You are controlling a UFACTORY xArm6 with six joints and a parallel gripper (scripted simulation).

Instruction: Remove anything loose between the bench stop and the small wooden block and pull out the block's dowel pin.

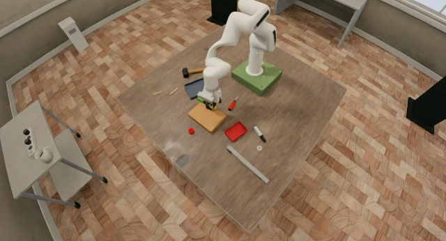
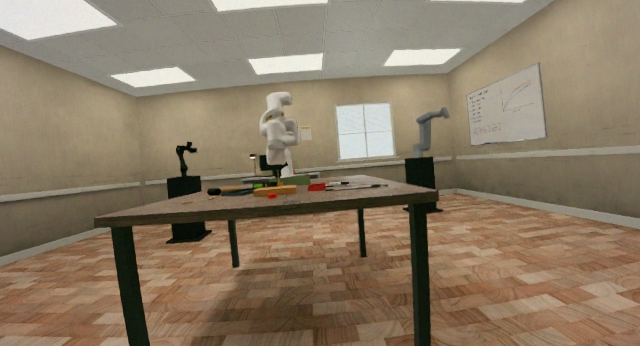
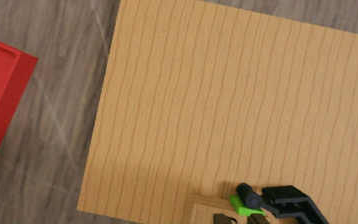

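The dowel pin lies 20 mm below my hand. Also, from my hand: tan bench board (70 mm below, 50 mm ahead, 10 mm to the right); then red cap (200 mm ahead, 90 mm below, 20 mm to the right); then small wooden block (50 mm below).
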